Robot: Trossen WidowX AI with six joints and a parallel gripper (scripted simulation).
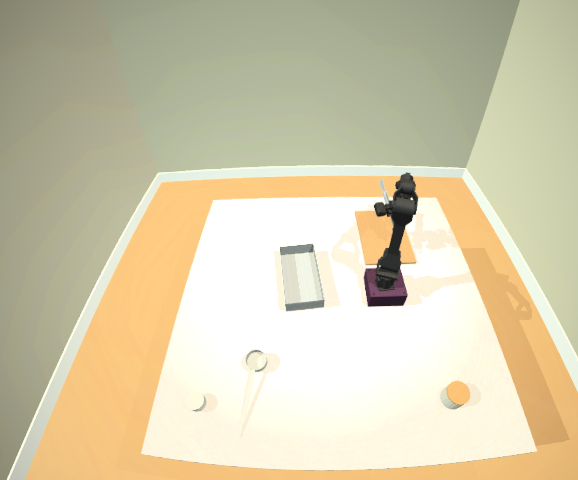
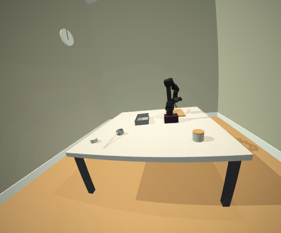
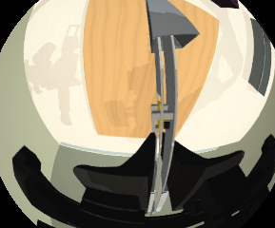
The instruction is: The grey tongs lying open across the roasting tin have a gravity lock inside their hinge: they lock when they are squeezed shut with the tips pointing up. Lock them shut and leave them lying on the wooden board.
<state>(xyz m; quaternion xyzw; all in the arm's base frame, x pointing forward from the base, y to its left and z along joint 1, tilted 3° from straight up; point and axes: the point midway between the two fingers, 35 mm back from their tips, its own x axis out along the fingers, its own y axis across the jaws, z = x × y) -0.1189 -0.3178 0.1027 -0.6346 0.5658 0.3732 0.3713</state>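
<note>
Right now the wooden board is 12 cm below my gripper tip and 1 cm to the left of it. Round my gripper tip: white dish 86 cm ahead, 70 cm to the left, 11 cm below; then cork-lidded jar 80 cm to the left, 9 cm below, 1 cm behind; then grey roasting tin 44 cm ahead, 21 cm to the left, 10 cm below.
</note>
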